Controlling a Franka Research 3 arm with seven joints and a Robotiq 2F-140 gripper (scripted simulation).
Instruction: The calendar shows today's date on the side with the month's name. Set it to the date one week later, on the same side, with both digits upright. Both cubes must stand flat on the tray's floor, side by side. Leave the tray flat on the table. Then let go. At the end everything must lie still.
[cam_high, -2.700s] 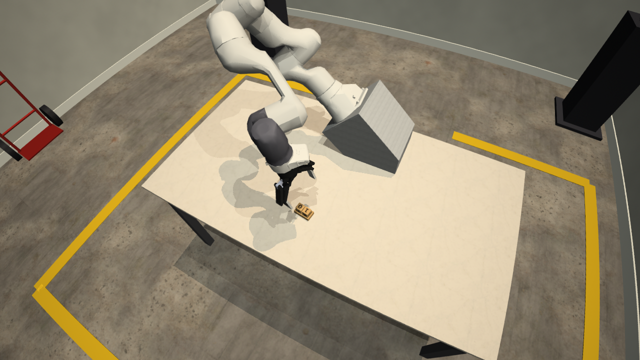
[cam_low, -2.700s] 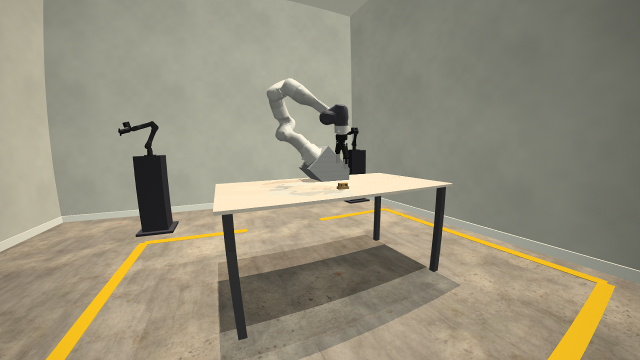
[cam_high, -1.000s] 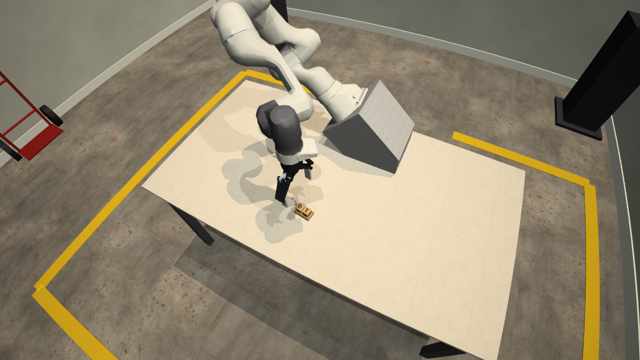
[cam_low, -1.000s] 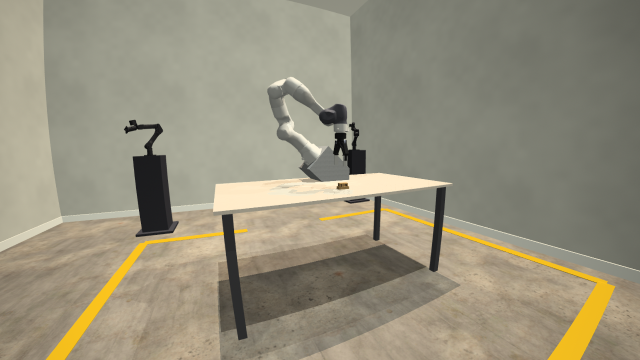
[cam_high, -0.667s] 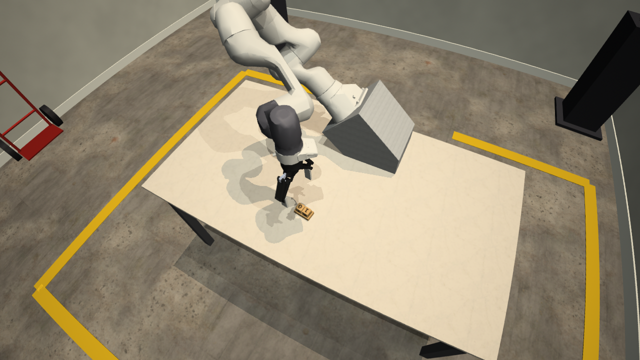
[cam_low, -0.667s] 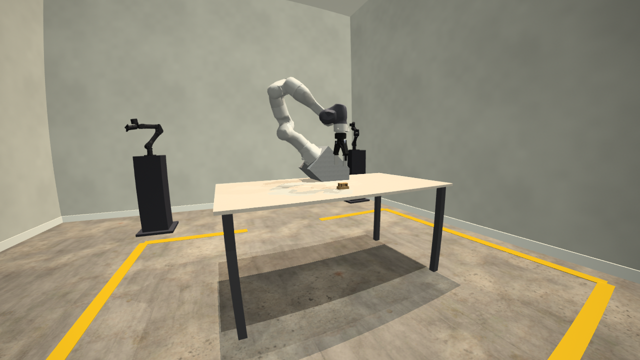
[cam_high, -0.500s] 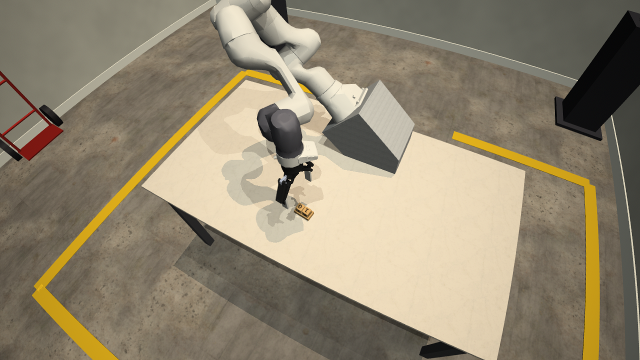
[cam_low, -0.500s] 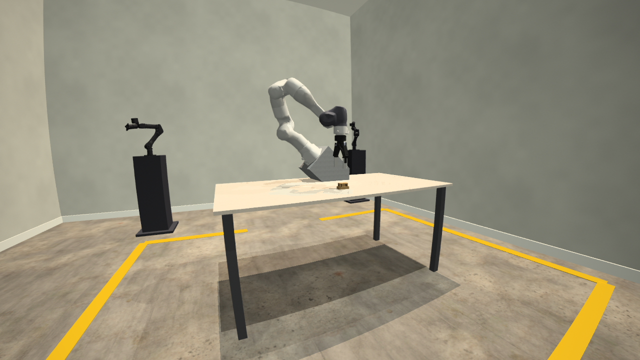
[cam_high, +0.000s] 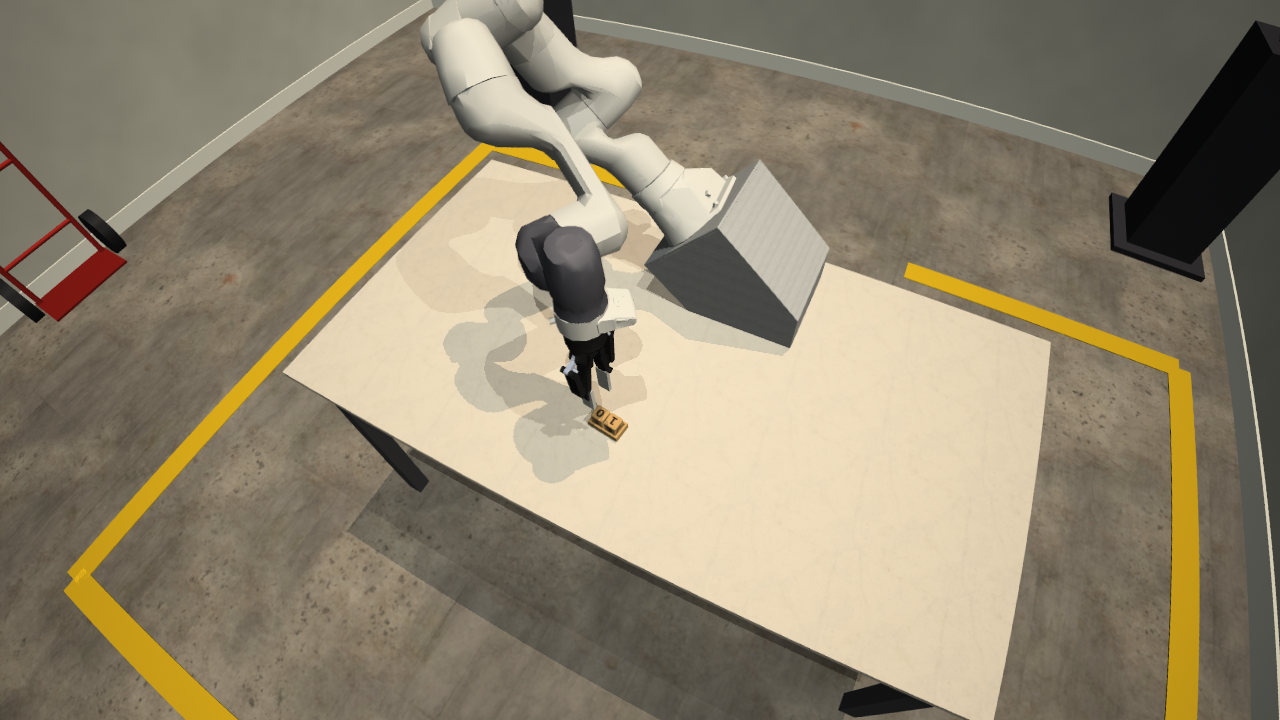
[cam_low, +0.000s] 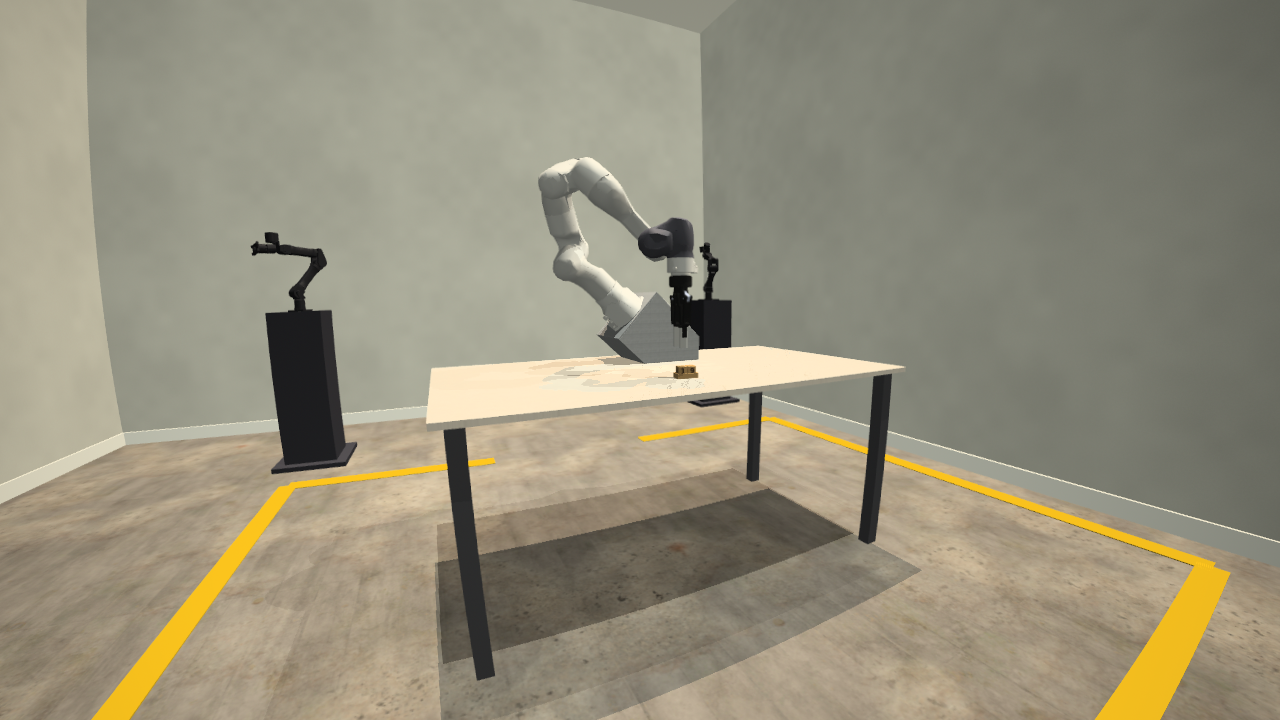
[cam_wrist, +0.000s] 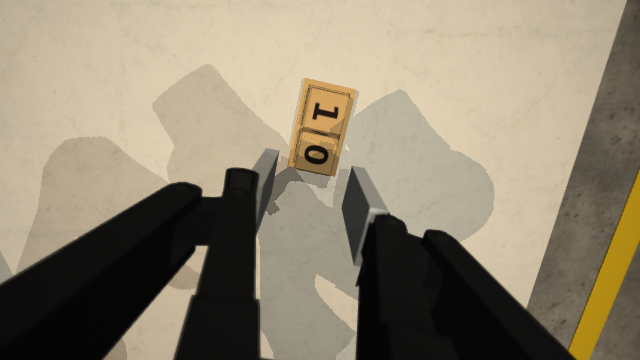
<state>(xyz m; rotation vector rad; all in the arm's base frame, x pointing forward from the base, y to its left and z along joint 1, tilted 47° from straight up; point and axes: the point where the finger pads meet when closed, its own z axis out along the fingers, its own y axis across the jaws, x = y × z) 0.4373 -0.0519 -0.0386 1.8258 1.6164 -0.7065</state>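
Now: the wooden digit cube 11 cm below my hand. The rest, counted from my hand: wooden tray (12 cm below, 2 cm to the left).
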